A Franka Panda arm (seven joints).
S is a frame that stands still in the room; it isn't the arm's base.
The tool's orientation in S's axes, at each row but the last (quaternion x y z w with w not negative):
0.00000, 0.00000, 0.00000, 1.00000
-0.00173, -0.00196, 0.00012, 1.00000
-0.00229, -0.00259, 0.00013, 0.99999
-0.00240, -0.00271, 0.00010, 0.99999
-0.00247, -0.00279, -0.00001, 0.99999
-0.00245, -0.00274, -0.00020, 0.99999
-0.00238, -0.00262, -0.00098, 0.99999
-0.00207, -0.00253, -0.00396, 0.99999
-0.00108, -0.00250, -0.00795, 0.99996
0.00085, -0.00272, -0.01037, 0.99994
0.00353, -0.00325, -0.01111, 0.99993
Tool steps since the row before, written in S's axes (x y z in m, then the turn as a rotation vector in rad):
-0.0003, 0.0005, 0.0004, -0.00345, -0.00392, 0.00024
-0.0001, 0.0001, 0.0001, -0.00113, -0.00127, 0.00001
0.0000, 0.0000, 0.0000, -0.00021, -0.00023, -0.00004
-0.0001, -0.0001, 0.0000, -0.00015, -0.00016, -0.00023
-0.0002, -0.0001, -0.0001, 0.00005, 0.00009, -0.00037
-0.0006, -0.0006, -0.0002, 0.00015, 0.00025, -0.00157
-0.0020, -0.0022, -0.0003, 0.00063, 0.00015, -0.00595
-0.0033, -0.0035, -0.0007, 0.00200, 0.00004, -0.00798
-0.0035, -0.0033, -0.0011, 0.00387, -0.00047, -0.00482
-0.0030, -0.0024, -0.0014, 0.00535, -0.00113, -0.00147
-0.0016, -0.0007, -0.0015, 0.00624, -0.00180, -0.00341
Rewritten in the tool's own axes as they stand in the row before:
-0.0003, 0.0005, 0.0004, -0.00345, -0.00392, 0.00024
-0.0001, 0.0001, 0.0001, -0.00113, -0.00127, 0.00001
0.0000, 0.0000, 0.0000, -0.00021, -0.00023, -0.00004
-0.0001, -0.0001, 0.0000, -0.00015, -0.00016, -0.00023
-0.0002, -0.0001, -0.0001, 0.00005, 0.00009, -0.00037
-0.0006, -0.0006, -0.0002, 0.00014, 0.00026, -0.00157
-0.0020, -0.0022, -0.0003, 0.00060, 0.00018, -0.00595
-0.0033, -0.0035, -0.0007, 0.00196, 0.00009, -0.00799
-0.0035, -0.0034, -0.0011, 0.00385, -0.00040, -0.00484
-0.0030, -0.0025, -0.0014, 0.00536, -0.00102, -0.00150
-0.0016, -0.0007, -0.0015, 0.00626, -0.00169, -0.00344

